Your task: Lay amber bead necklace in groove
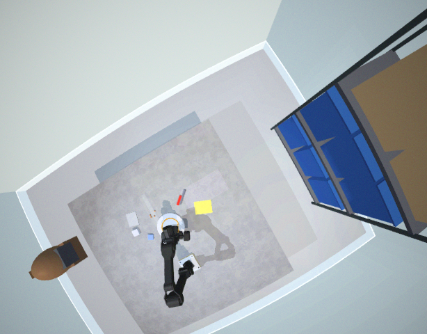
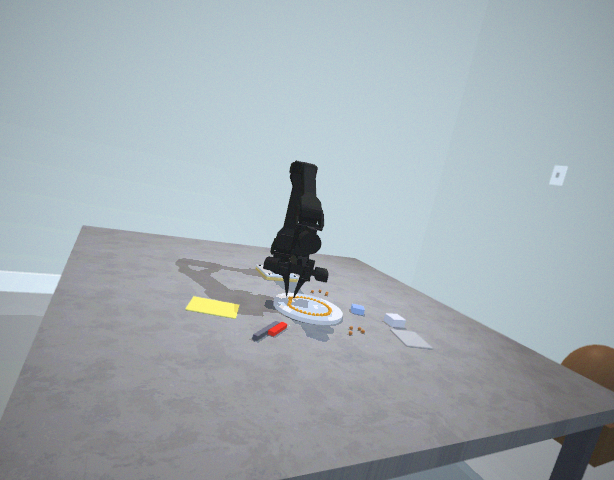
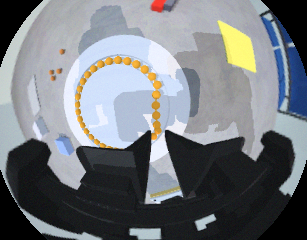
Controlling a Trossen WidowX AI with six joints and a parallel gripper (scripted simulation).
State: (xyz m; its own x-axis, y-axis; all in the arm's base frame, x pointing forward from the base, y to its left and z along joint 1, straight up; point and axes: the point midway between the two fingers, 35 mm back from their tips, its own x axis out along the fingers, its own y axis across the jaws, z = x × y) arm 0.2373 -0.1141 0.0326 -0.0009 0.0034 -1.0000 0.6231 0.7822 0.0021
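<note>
My gripper tip is 60 mm short of the round white bead board, 30 mm to the right of it and 10 mm above it. Round my gripper tip: yellow sheet (250 mm to the right, 20 mm below, 20 mm ahead); blue block (190 mm to the left, 100 mm ahead, 10 mm below); grey tool (170 mm ahead, 160 mm to the right, 10 mm below).
</note>
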